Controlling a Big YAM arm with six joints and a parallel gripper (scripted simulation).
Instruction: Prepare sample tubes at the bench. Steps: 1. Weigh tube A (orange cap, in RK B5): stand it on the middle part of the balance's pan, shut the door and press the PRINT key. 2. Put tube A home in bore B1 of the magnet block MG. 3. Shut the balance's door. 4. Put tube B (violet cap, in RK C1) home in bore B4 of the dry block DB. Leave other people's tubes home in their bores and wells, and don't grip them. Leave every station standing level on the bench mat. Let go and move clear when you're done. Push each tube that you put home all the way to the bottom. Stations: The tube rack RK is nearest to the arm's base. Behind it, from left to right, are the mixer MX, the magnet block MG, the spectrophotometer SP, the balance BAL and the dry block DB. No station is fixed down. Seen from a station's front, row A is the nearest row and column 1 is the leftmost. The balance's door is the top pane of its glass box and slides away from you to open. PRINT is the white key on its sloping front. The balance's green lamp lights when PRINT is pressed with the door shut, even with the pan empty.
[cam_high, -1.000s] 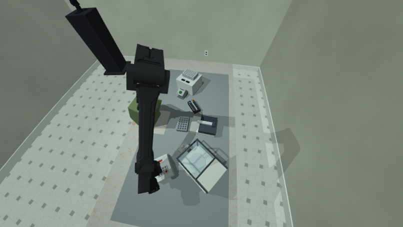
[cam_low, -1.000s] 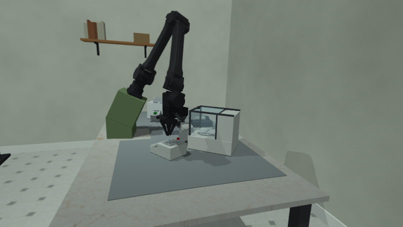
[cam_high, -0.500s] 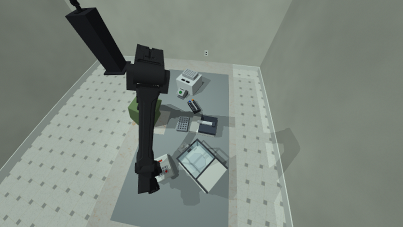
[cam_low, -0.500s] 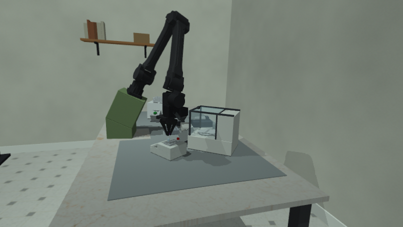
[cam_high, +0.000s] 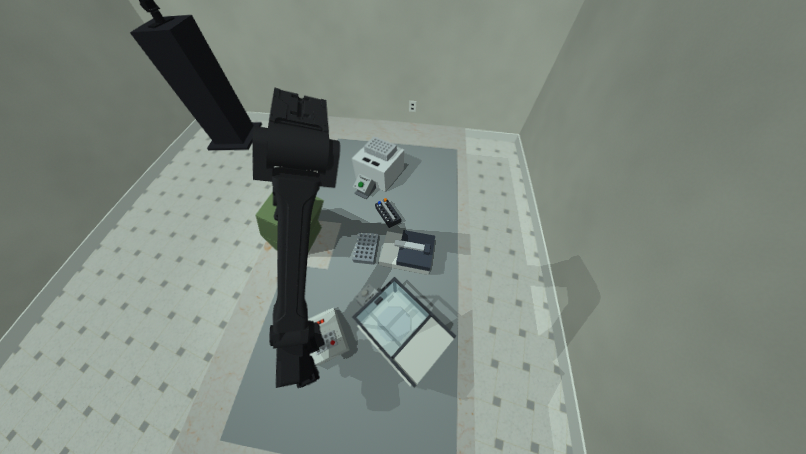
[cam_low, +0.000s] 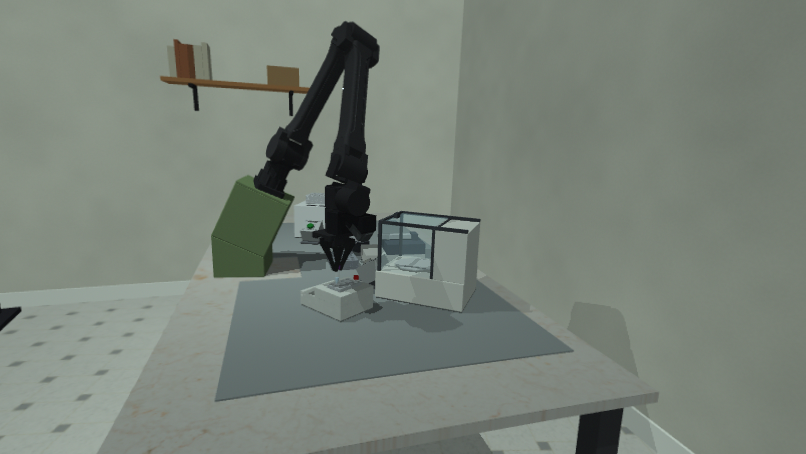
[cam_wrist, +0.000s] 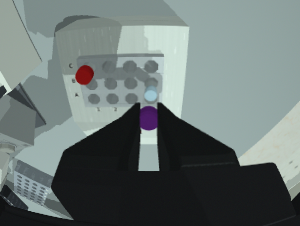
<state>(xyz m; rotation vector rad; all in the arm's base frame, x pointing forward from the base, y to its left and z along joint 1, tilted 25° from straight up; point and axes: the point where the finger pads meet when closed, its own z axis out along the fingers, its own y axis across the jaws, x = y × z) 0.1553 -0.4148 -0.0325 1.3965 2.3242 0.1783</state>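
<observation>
The tube B is 20 mm below my hand. Also, from my hand: red-capped tube: 50 mm below, 50 mm ahead, 10 mm to the left; balance pan: 240 mm ahead, 70 mm to the left, 40 mm below; dry block DB: 80 mm below, 30 mm to the left, 10 mm ahead.
</observation>
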